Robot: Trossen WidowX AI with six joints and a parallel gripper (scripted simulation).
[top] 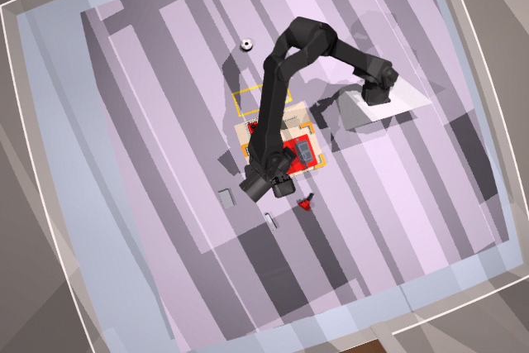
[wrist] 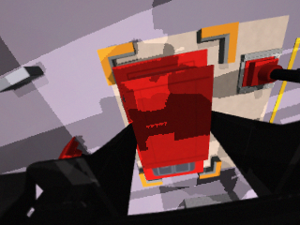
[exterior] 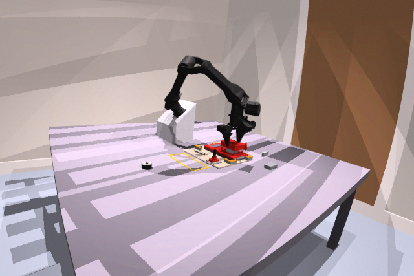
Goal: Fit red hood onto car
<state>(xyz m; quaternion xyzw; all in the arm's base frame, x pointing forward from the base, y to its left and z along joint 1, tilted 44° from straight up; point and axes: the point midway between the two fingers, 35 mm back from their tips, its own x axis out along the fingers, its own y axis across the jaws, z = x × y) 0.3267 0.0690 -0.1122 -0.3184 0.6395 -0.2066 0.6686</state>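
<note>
Now: gripper tip 30 mm above the grey engine block. Also, from my gripper tip: black wheel 420 mm to the right, 50 mm below, 10 mm ahead; jig 40 mm to the right, 40 mm below, 30 mm behind; red hood 10 mm above.
</note>
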